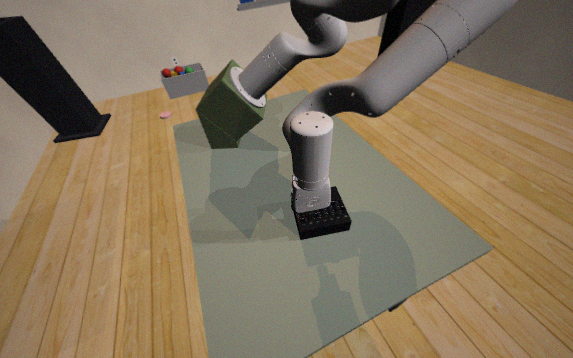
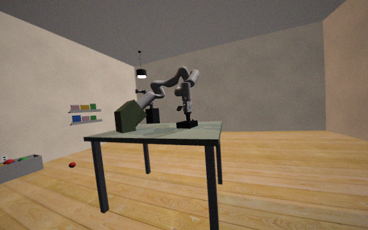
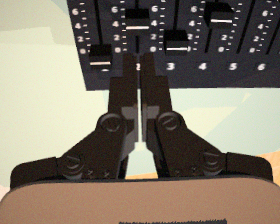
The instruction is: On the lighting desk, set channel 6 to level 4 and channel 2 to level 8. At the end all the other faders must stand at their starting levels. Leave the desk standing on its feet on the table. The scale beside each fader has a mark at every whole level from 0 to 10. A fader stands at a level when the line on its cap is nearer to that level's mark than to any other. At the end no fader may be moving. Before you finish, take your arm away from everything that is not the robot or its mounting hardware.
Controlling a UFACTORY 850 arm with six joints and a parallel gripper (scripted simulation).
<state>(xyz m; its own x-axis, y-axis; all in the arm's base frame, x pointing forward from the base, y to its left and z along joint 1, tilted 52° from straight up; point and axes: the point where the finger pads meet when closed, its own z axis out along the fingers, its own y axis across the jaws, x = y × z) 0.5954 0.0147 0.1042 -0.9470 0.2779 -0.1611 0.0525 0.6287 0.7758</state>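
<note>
Now: hand 30 mm past the channel 2 cap and 30 mm above it. The rest, counted from my hand: channel 1 cap: 10 mm behind, 20 mm to the right, 30 mm below; channel 3 cap: 10 mm behind, 20 mm to the left, 30 mm below; channel 4 cap: 30 mm behind, 50 mm to the left, 30 mm below.
</note>
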